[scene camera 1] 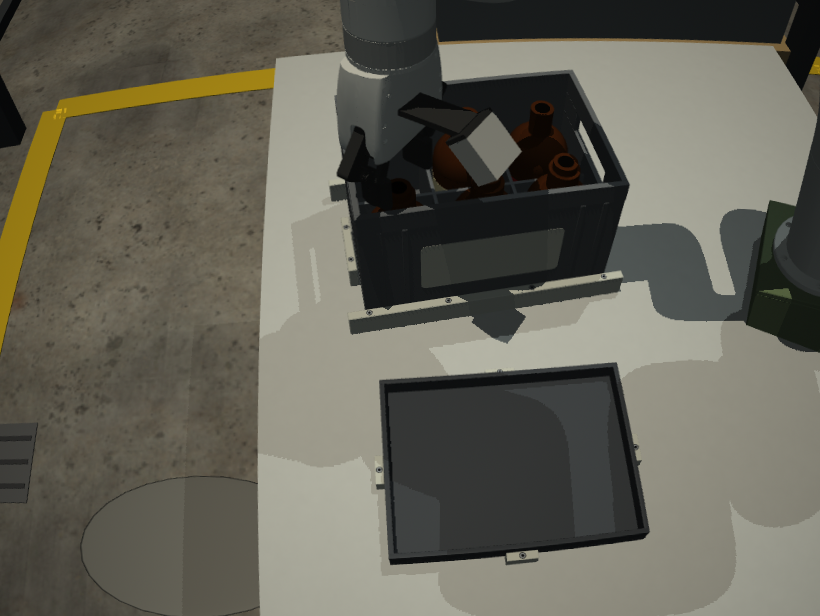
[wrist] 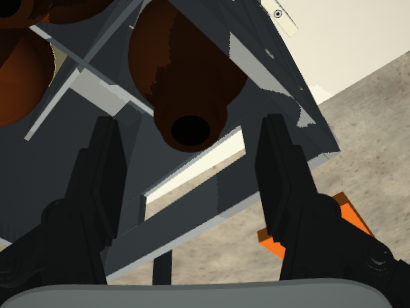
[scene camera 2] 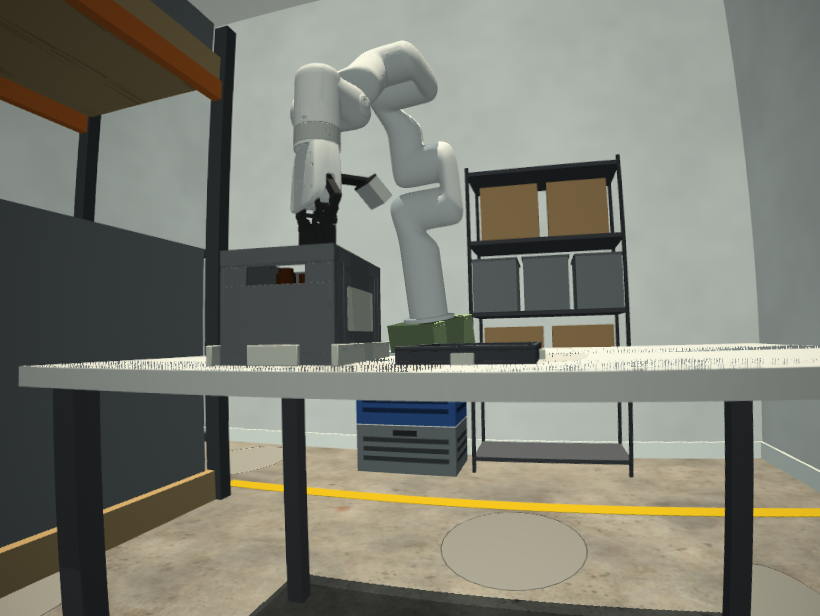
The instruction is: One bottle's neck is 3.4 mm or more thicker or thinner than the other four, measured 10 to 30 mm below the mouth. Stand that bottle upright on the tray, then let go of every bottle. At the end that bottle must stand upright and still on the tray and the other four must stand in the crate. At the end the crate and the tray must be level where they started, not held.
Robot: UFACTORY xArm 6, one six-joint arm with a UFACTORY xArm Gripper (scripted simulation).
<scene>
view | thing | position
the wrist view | my gripper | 190,141
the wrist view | dark crate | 44,158
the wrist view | bottle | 176,68
</scene>
